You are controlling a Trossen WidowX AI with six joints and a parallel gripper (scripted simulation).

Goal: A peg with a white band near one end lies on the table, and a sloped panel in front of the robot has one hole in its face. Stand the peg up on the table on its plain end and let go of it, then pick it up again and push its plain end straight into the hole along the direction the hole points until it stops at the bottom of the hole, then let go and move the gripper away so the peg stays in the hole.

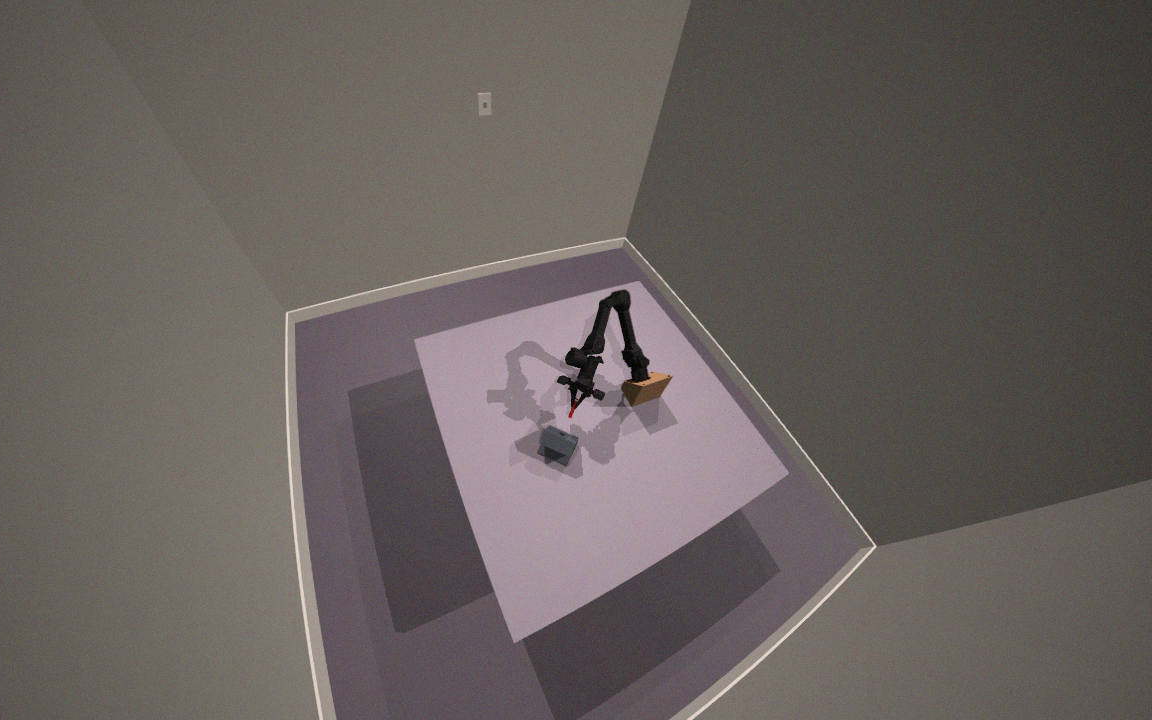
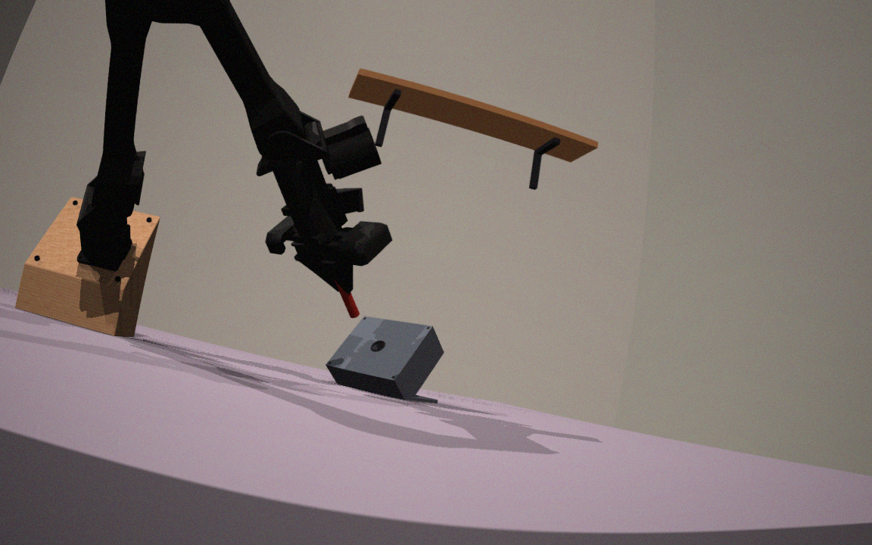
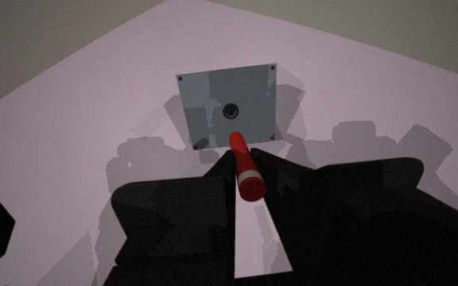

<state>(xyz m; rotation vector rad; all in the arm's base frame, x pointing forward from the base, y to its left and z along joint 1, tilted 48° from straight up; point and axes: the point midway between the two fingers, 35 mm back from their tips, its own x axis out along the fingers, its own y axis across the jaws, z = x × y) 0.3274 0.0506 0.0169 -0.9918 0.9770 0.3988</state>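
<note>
The grey sloped panel is 8 cm ahead of my gripper tip, 8 cm to the left of it and 8 cm below it. Also, from my gripper tip: red peg (1 cm behind, 1 cm to the right, 1 cm above).
</note>
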